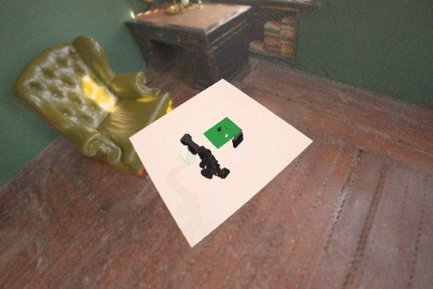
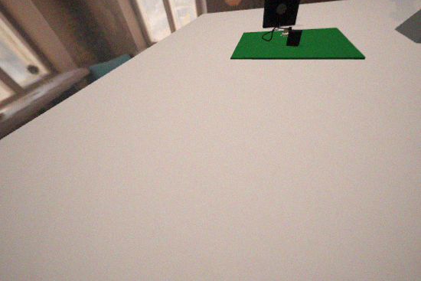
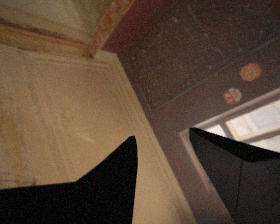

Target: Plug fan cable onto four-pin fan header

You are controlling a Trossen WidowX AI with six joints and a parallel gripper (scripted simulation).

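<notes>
The dark fan plug lies 39 cm ahead of my gripper tip, 64 cm to the left of it and 53 cm below it. From my gripper tip the other things lie so: black fan: 42 cm ahead, 41 cm to the left, 50 cm below; then fan header: 40 cm ahead, 54 cm to the left, 56 cm below; then green board: 40 cm ahead, 60 cm to the left, 57 cm below.
</notes>
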